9 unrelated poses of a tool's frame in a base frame.
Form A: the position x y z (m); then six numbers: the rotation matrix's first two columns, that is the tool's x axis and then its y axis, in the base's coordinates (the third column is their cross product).
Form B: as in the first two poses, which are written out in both.
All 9 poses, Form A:
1: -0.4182, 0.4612, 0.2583, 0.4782, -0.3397, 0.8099, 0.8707, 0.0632, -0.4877
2: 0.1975, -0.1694, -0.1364, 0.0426, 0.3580, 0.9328, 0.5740, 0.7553, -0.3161
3: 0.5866, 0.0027, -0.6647, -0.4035, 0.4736, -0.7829, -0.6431, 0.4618, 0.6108
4: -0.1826, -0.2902, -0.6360, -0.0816, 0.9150, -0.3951, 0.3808, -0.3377, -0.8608
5: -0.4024, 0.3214, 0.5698, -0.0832, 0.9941, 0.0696, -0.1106, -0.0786, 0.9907
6: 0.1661, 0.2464, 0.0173, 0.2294, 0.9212, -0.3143, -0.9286, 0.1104, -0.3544
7: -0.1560, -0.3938, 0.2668, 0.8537, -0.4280, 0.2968, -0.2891, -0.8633, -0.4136
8: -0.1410, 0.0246, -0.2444, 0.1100, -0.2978, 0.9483, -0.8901, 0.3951, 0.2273
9: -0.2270, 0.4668, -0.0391, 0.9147, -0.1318, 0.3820, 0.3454, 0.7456, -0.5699
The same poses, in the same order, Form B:
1: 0.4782, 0.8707, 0.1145, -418.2; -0.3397, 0.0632, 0.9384, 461.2; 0.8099, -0.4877, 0.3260, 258.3; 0, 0, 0, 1
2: 0.0426, 0.5740, -0.8177, 197.5; 0.3580, 0.7553, 0.5489, -169.4; 0.9328, -0.3161, -0.1733, -136.4; 0, 0, 0, 1
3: -0.4035, -0.6431, 0.6508, 586.6; 0.4736, 0.4618, 0.7499, 2.7; -0.7829, 0.6108, 0.1182, -664.7; 0, 0, 0, 1
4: -0.0816, 0.3808, -0.9211, -182.6; 0.9150, -0.3377, -0.2207, -290.2; -0.3951, -0.8608, -0.3209, -636.0; 0, 0, 0, 1
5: -0.0832, -0.1106, 0.9903, -402.4; 0.9941, -0.0786, 0.0747, 321.4; 0.0696, 0.9907, 0.1165, 569.8; 0, 0, 0, 1
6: 0.2294, -0.9286, -0.2918, 166.1; 0.9212, 0.1104, 0.3732, 246.4; -0.3143, -0.3544, 0.8808, 17.3; 0, 0, 0, 1
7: 0.8537, -0.2891, 0.4332, -156.0; -0.4280, -0.8633, 0.2673, -393.8; 0.2968, -0.4136, -0.8607, 266.8; 0, 0, 0, 1
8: 0.1100, -0.8901, -0.4424, -141.0; -0.2978, 0.3951, -0.8691, 24.6; 0.9483, 0.2273, -0.2216, -244.4; 0, 0, 0, 1
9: 0.9147, 0.3454, -0.2097, -227.0; -0.1318, 0.7456, 0.6532, 466.8; 0.3820, -0.5699, 0.7275, -39.1; 0, 0, 0, 1
